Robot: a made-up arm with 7 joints. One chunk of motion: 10 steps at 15 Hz.
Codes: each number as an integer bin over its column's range. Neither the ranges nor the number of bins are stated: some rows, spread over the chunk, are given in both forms.
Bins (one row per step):
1: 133 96 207 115 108 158
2: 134 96 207 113 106 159
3: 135 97 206 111 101 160
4: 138 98 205 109 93 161
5: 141 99 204 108 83 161
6: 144 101 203 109 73 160
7: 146 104 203 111 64 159
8: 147 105 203 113 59 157
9: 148 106 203 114 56 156
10: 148 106 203 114 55 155
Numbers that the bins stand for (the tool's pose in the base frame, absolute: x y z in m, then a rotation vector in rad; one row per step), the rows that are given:
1: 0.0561 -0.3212 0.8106 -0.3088 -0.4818 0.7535
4: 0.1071 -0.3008 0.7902 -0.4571 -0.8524 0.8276
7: 0.1886 -0.2396 0.7698 -0.4076 -1.5688 0.7782
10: 0.2090 -0.2192 0.7698 -0.3335 -1.7912 0.6794
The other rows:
2: 0.0663 -0.3212 0.8106 -0.3582 -0.5312 0.7782
3: 0.0765 -0.3110 0.8004 -0.4076 -0.6547 0.8029
5: 0.1376 -0.2906 0.7800 -0.4818 -1.0994 0.8276
6: 0.1682 -0.2702 0.7698 -0.4571 -1.3465 0.8029
8: 0.1988 -0.2294 0.7698 -0.3582 -1.6924 0.7288
9: 0.2090 -0.2192 0.7698 -0.3335 -1.7665 0.7041

